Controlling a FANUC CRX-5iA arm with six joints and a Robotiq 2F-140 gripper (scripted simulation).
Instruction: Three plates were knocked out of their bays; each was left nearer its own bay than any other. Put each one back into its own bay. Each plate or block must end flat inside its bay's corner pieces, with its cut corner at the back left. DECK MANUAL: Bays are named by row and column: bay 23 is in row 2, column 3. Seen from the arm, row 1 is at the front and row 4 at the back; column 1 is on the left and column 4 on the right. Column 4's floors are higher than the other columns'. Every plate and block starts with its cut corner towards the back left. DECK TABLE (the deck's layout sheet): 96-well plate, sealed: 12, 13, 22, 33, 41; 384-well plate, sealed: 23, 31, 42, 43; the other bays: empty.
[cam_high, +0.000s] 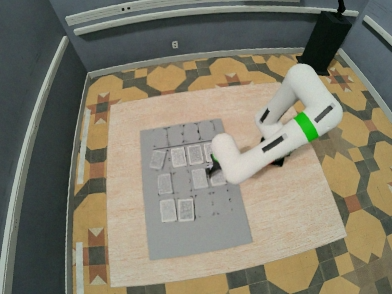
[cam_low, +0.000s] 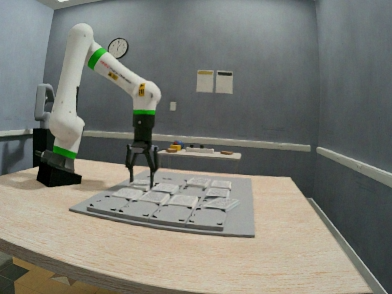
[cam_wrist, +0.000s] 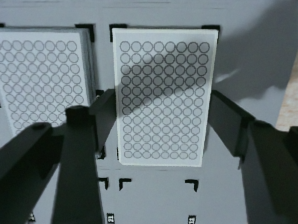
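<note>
The plate lies 20 mm below my hand.
</note>
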